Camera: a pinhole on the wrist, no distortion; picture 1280 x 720 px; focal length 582.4 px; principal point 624.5 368.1 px. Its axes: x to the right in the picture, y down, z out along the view. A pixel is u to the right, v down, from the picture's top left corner.
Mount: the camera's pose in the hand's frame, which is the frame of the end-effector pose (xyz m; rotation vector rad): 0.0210 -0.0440 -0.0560 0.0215 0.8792 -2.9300
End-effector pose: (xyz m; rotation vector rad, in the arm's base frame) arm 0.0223 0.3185 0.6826 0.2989 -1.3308 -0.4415
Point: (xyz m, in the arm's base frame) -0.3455 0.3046 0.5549
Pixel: 912.9 105.3
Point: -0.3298 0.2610 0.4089
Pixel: 1074.8 275.2
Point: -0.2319 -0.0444 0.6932
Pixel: 479.6 514.6
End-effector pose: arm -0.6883 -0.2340 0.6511 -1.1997 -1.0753 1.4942
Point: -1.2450 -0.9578 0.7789
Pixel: outside the picture
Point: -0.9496 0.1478 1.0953
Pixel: 322.7 581.4
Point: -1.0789 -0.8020 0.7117
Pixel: outside the picture
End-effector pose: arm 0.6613 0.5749 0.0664 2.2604 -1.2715 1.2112
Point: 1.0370 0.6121 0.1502
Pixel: 429.0 650.0
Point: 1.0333 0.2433 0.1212
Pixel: 150.8 156.8
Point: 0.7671 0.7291 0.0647
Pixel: outside the picture
